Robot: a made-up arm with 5 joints.
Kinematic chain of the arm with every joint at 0, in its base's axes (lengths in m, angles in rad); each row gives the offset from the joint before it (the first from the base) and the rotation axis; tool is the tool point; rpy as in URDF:
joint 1: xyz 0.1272 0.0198 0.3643 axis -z
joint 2: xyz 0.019 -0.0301 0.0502 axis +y
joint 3: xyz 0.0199 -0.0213 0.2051 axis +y
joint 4: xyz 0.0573 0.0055 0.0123 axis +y
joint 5: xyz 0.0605 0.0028 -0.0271 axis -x
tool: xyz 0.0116 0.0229 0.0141 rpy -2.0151 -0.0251 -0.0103
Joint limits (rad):
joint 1: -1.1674..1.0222
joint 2: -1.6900..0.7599
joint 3: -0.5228..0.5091
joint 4: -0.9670..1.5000
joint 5: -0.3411..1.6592
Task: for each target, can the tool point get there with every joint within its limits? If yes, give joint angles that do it. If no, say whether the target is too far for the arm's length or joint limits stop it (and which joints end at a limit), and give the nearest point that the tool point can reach.
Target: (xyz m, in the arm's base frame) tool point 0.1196 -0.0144 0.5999
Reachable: yes | joints -0.8705 -0.8897 -0.1043 0.8123 0.5632
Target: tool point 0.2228 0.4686 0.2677
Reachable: no: too far | nearest point 0.2595 0.2636 0.4457 | short by 0.274 m
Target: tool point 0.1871 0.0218 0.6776
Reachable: yes | joints -0.3350 -0.4412 -0.2228 0.0881 0.2079
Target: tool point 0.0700 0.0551 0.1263
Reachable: no: joint limits stop it (at a limit: joint 2, joint 3, joint 4, joint 5) | nearest point 0.0183 0.0870 0.3964 | short by 0.277 m
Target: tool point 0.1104 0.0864 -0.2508
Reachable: no: too far | nearest point 0.0359 0.1096 0.3964 | short by 0.652 m
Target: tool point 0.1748 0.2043 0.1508
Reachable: no: joint limits stop it (at a limit: joint 1, joint 2, joint 3, joint 5) | nearest point 0.2342 0.1912 0.4101 | short by 0.266 m
